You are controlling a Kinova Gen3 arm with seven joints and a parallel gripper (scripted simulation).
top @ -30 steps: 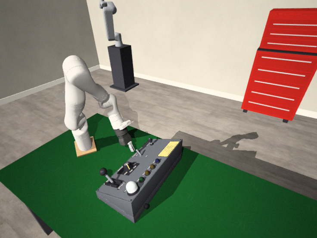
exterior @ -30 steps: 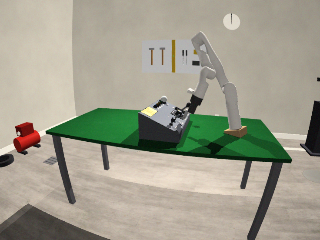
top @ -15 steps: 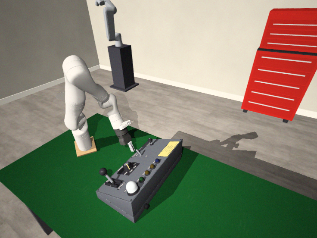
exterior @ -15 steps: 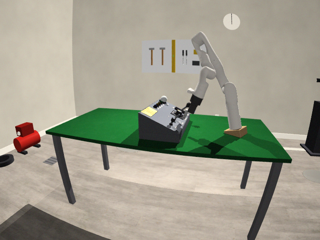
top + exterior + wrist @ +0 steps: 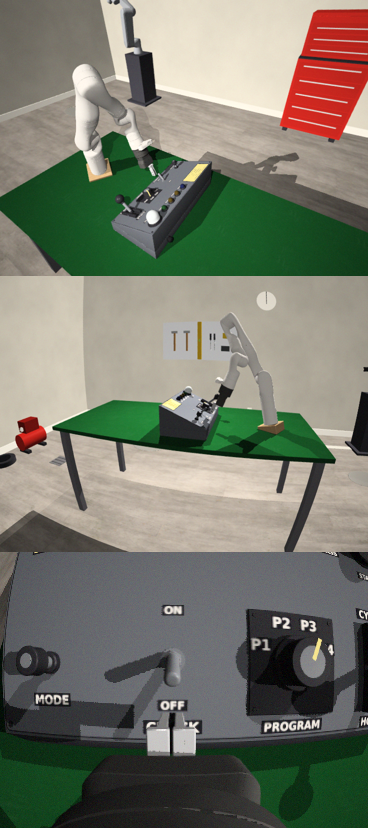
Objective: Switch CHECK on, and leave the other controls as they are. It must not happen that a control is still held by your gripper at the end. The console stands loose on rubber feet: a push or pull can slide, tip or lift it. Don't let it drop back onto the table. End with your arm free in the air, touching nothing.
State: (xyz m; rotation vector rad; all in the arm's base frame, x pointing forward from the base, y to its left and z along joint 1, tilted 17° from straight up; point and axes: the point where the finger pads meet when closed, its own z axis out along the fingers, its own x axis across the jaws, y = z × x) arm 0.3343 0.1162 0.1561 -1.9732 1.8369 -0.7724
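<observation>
The check toggle lies 60 mm ahead of my hand and 10 mm below it. Round my hand: mode knob: 60 mm ahead, 120 mm to the left; then grey console: 90 mm ahead, 60 mm to the right, 30 mm below; then program dial: 70 mm ahead, 120 mm to the right.
</observation>
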